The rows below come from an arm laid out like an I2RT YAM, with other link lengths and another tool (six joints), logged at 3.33 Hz.
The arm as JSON. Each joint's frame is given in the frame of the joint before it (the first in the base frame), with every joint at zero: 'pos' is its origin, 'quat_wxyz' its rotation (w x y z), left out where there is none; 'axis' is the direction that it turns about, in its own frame. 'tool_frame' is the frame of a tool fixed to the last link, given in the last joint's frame.
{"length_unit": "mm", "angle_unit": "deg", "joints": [
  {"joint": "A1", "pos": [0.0, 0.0, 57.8], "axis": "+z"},
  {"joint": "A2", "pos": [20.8, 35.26, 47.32], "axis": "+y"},
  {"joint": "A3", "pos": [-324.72, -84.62, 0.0], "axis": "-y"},
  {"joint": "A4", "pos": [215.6, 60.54, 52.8], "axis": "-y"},
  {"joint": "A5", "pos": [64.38, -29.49, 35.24], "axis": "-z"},
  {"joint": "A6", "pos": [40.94, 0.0, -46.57], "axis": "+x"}
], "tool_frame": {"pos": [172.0, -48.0, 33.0], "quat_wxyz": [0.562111, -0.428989, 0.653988, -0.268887]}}
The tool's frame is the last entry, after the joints.
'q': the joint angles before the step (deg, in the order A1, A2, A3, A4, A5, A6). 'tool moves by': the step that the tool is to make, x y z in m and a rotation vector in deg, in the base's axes. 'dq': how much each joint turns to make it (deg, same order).
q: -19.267, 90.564, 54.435, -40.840, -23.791, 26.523
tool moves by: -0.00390, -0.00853, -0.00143, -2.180, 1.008, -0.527
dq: 0.001, 0.000, 0.001, -0.241, 2.448, -0.021
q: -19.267, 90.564, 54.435, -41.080, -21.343, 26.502
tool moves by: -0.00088, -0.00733, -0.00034, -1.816, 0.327, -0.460
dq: 0.000, 0.001, -0.001, 0.307, 1.879, 0.043
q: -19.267, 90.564, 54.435, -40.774, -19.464, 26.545
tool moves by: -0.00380, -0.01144, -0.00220, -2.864, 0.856, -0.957
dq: 0.000, 0.001, -0.503, 0.722, 3.126, 0.263
